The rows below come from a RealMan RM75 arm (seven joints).
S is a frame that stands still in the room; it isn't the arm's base.
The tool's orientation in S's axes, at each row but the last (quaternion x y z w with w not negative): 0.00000 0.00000 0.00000 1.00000; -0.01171 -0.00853 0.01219 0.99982; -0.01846 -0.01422 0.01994 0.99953; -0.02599 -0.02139 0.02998 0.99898; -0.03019 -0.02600 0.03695 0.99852; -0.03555 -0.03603 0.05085 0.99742; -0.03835 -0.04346 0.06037 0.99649; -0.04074 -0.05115 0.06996 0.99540; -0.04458 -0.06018 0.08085 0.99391; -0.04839 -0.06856 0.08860 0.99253
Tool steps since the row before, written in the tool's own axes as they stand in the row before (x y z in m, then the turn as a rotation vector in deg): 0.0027 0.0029 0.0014 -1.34 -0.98 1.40; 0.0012 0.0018 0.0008 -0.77 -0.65 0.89; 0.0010 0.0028 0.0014 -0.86 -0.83 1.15; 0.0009 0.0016 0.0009 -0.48 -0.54 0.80; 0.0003 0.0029 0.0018 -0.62 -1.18 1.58; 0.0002 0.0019 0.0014 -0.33 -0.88 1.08; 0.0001 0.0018 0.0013 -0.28 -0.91 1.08; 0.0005 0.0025 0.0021 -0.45 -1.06 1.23; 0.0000 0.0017 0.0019 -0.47 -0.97 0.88; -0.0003 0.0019 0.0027 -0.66 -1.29 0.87
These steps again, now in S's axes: 0.0027 0.0029 0.0014 -1.34 -0.98 1.40; 0.0011 0.0018 0.0008 -0.77 -0.65 0.89; 0.0008 0.0029 0.0013 -0.86 -0.82 1.16; 0.0008 0.0017 0.0008 -0.48 -0.53 0.81; 0.0000 0.0030 0.0016 -0.62 -1.13 1.62; -0.0001 0.0020 0.0013 -0.32 -0.83 1.12; -0.0002 0.0019 0.0012 -0.27 -0.86 1.12; -0.0001 0.0027 0.0019 -0.43 -1.02 1.27; -0.0005 0.0018 0.0017 -0.42 -0.96 0.91; -0.0010 0.0020 0.0024 -0.55 -1.31 0.91
